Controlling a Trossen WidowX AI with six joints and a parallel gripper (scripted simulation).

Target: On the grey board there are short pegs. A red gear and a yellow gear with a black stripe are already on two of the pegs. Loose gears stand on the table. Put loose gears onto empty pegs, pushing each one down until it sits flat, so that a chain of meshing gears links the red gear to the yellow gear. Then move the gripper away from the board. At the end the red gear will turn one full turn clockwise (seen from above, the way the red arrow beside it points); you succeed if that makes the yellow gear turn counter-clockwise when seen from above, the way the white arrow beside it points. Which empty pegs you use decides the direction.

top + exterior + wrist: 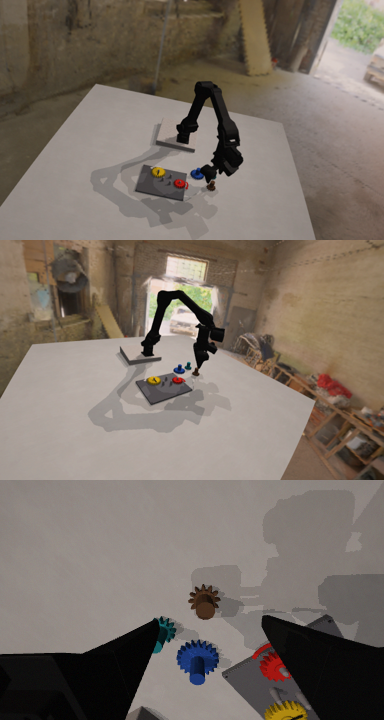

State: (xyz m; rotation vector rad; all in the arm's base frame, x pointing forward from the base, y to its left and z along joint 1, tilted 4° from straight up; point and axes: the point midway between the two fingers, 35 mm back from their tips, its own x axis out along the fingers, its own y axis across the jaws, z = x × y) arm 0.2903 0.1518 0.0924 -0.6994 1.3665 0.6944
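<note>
My gripper tip is now 50 mm above the brown gear. Round my gripper tip: teal gear (80 mm behind, 10 mm to the left, 50 mm below); red arrow (20 mm ahead, 110 mm to the right, 60 mm below); blue gear (70 mm behind, 70 mm to the right, 50 mm below).
</note>
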